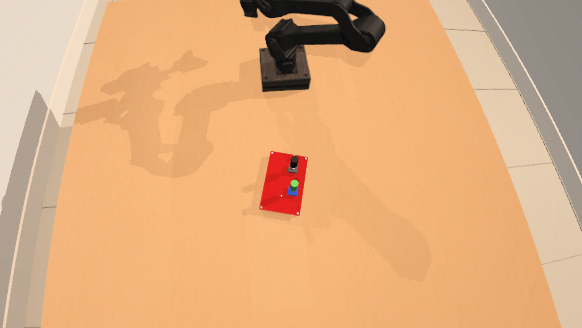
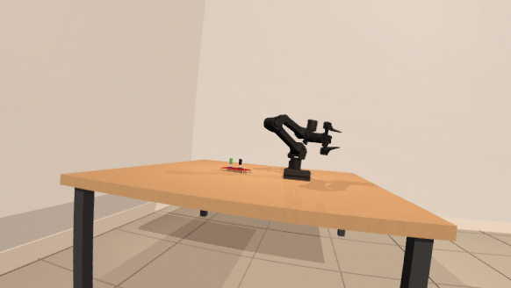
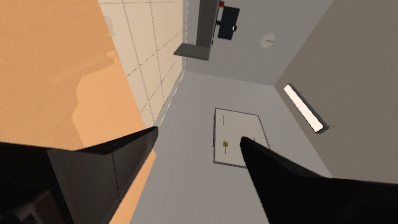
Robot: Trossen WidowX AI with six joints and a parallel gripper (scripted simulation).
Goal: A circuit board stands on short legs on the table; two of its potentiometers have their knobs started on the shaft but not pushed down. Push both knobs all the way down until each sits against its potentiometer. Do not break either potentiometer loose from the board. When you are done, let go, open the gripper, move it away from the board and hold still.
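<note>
My gripper tip is 56 cm short of the black knob, 17 cm above it and 2 cm to the left of it. The rest, counted from my gripper tip: green knob: 62 cm ahead, 17 cm below, 2 cm to the right.
</note>
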